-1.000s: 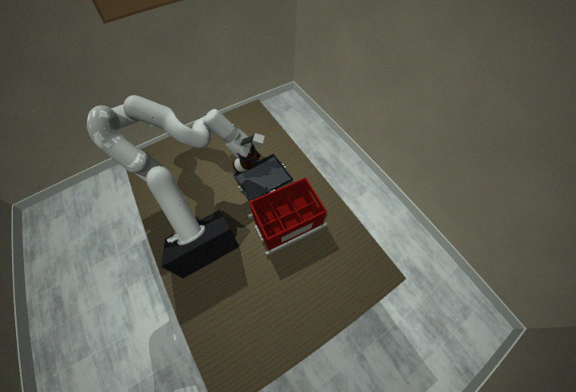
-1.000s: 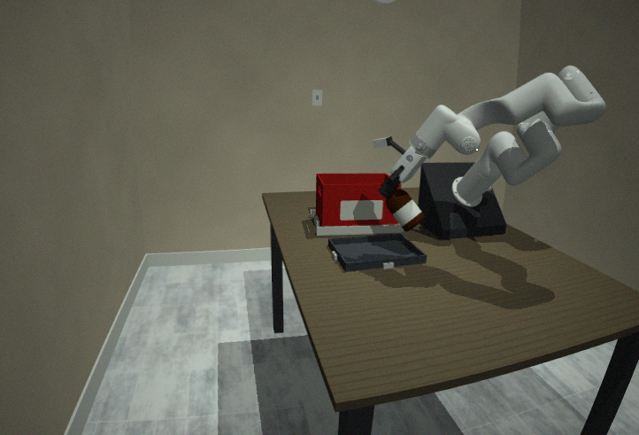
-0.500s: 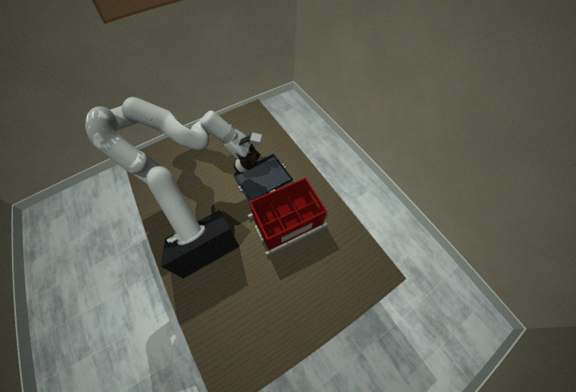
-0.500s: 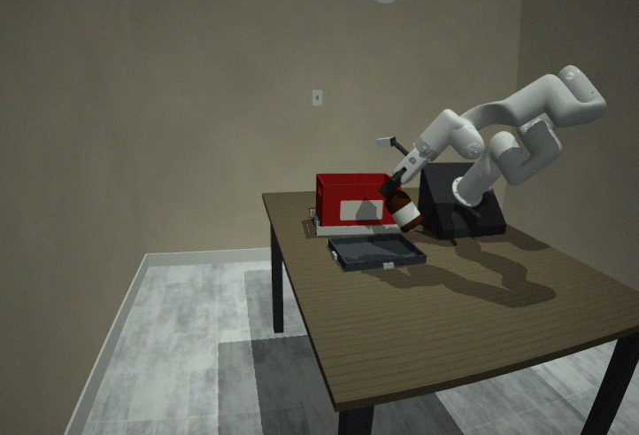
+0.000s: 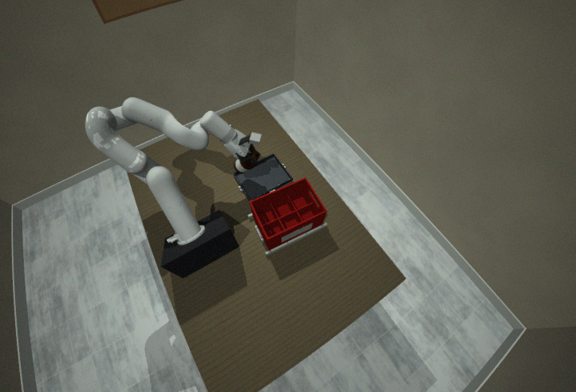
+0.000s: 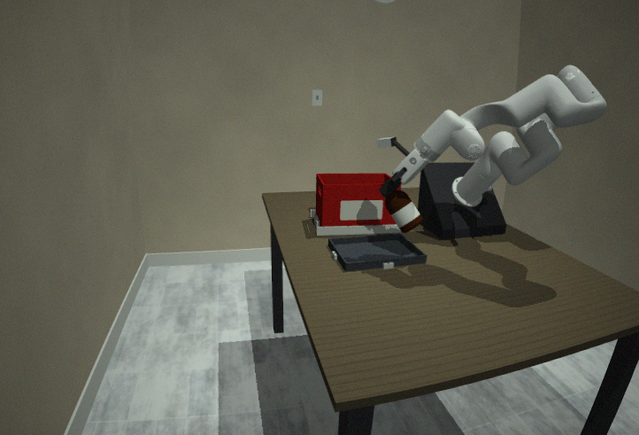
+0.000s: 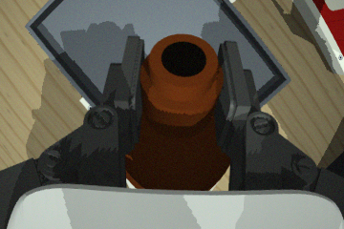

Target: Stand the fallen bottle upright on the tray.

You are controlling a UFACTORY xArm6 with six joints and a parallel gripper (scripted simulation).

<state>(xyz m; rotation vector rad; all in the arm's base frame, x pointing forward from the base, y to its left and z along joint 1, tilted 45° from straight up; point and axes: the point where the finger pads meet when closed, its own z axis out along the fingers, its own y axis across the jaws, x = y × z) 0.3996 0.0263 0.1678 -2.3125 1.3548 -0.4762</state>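
Now: hand 2 cm past the brown bottle, 2 cm to the right of it and 4 cm above it. Also, from my hand: dark grey tray: 3 cm ahead, 19 cm below; then red crate: 2 cm behind, 28 cm to the right, 12 cm below.
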